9 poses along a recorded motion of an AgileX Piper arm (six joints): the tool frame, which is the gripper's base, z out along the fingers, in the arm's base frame.
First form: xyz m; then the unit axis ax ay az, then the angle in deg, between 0 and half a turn.
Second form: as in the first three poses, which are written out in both.
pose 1, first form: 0.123, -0.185, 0.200, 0.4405, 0.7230, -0.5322, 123.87
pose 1, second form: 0.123, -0.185, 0.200, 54.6, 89.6, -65.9
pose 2, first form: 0.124, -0.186, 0.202, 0.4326, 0.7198, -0.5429, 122.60
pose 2, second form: 0.124, -0.186, 0.202, 53.0, 88.2, -66.6
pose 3, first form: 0.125, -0.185, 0.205, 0.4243, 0.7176, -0.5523, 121.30
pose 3, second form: 0.125, -0.185, 0.205, 51.5, 87.0, -67.0
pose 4, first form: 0.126, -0.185, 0.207, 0.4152, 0.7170, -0.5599, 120.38
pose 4, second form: 0.126, -0.185, 0.207, 50.0, 86.3, -67.4
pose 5, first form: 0.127, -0.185, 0.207, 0.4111, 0.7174, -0.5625, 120.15
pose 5, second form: 0.127, -0.185, 0.207, 49.4, 86.2, -67.6
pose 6, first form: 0.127, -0.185, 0.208, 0.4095, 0.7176, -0.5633, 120.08
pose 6, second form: 0.127, -0.185, 0.208, 49.2, 86.2, -67.6
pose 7, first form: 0.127, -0.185, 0.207, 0.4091, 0.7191, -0.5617, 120.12
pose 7, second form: 0.127, -0.185, 0.207, 49.1, 86.4, -67.5
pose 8, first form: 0.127, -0.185, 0.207, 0.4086, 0.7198, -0.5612, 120.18
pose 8, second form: 0.127, -0.185, 0.207, 49.1, 86.5, -67.4
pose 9, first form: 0.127, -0.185, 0.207, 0.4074, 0.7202, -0.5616, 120.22
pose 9, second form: 0.127, -0.185, 0.207, 49.0, 86.6, -67.5
